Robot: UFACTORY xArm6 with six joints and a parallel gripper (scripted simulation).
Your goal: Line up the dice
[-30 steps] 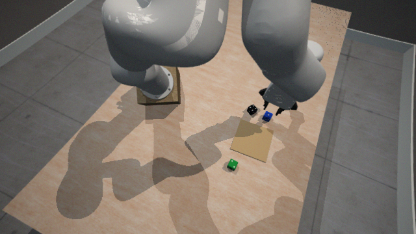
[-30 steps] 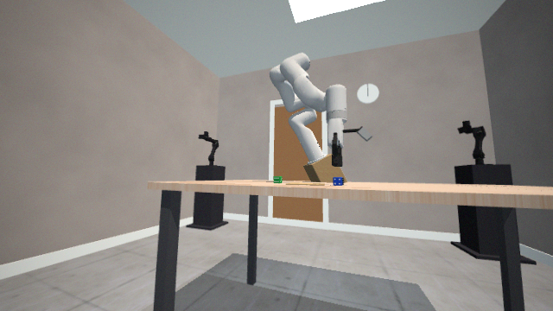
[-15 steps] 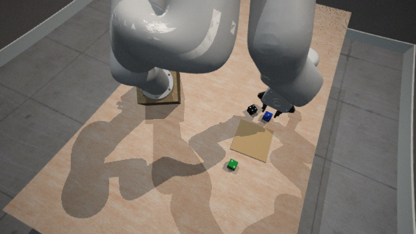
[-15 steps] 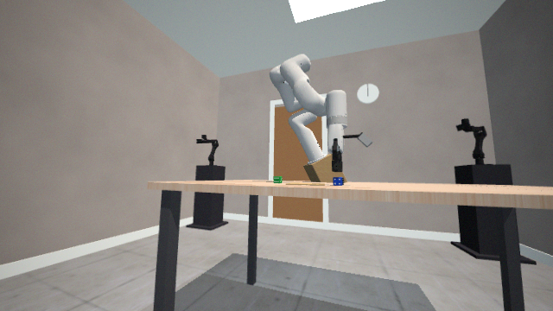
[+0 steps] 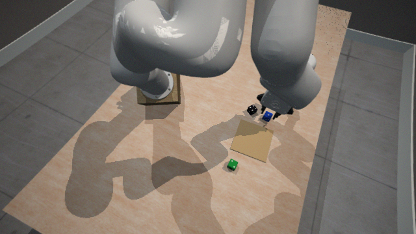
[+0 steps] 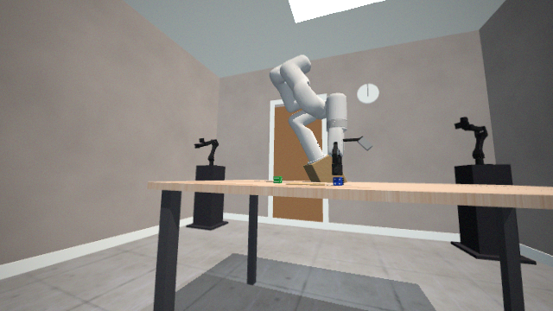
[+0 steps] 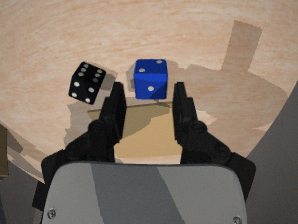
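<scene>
Now: the blue die 4 cm below my hand. From my hand the other things lie so: tan mat 2 cm behind, 12 cm to the right, 5 cm below; then green die 6 cm behind, 25 cm to the right, 4 cm below; then black die 7 cm behind, 4 cm below.
</scene>
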